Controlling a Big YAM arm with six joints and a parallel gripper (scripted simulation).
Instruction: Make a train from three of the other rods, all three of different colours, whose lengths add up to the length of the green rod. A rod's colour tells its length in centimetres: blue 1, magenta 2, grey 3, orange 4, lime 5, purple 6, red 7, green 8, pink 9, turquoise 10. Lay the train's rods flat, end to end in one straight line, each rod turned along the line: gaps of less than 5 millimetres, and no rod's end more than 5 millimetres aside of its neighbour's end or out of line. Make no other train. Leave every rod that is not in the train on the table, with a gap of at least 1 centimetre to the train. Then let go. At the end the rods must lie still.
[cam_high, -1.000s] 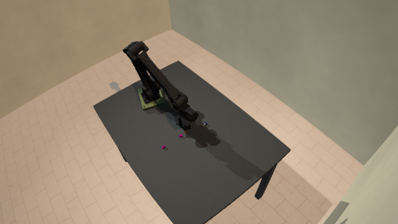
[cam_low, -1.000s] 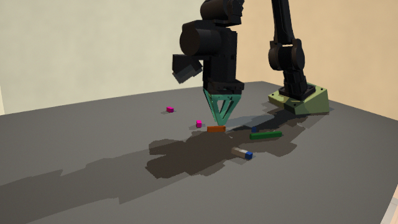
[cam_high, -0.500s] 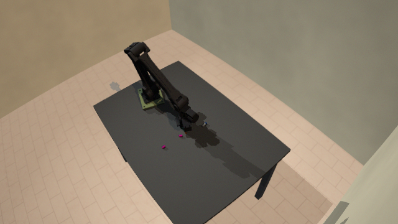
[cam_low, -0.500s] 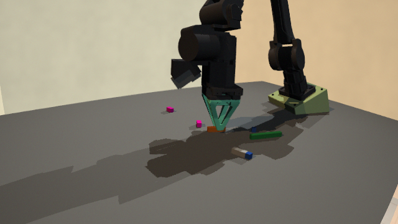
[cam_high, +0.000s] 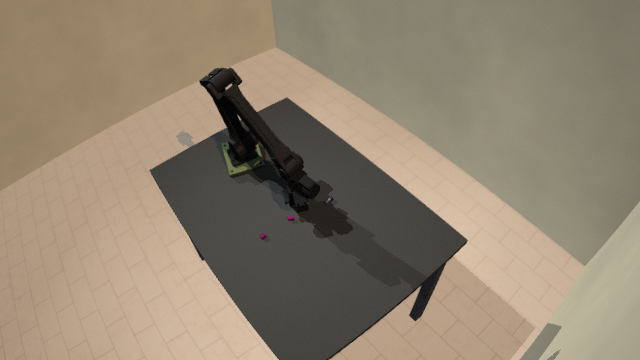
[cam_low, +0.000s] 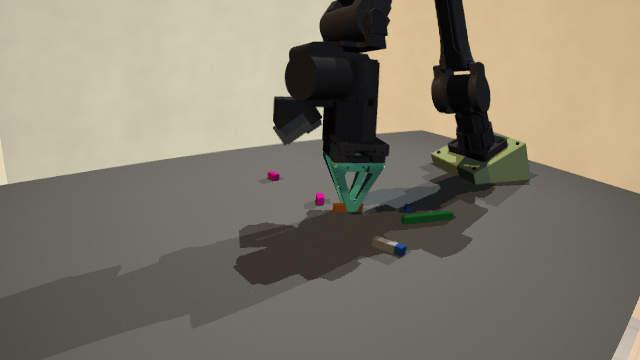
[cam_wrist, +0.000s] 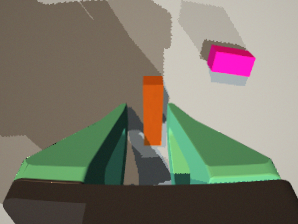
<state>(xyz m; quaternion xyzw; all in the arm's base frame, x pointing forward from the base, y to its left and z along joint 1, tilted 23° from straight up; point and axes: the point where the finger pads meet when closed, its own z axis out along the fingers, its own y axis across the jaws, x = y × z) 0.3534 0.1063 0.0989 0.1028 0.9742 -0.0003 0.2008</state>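
Now: hand 1 cm above the orange rod. The rest, counted from my hand: grey rod 2 cm ahead, 12 cm to the left, 1 cm below; magenta rod 2 cm ahead, 5 cm to the right, 1 cm below; green rod 9 cm behind, 7 cm to the left, 1 cm below.
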